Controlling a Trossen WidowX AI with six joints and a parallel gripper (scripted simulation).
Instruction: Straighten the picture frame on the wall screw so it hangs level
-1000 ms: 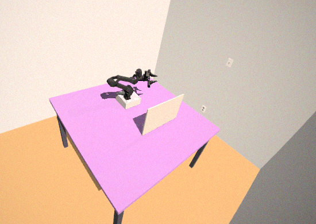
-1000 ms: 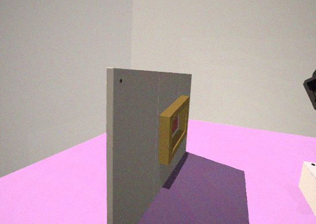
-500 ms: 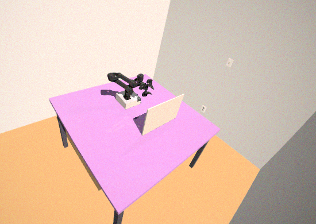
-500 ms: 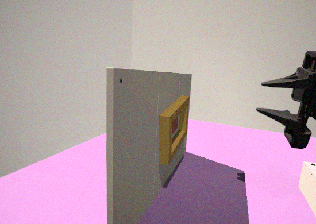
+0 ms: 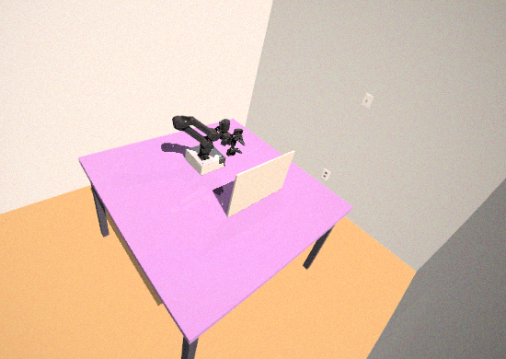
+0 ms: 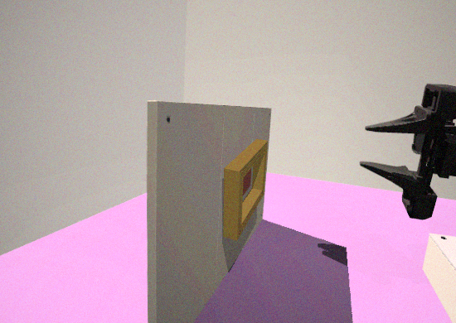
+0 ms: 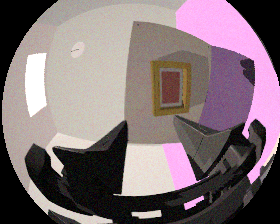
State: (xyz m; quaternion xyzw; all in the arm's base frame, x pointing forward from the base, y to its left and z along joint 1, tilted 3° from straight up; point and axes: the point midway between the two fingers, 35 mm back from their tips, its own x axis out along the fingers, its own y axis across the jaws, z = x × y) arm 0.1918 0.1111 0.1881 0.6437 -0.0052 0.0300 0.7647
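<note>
Right now my gripper tip is 19 cm short of the yellow picture frame, 1 cm to the left of it and 9 cm above it. From my gripper tip the other things lie so: upright wall panel 20 cm ahead, 11 cm below.
</note>
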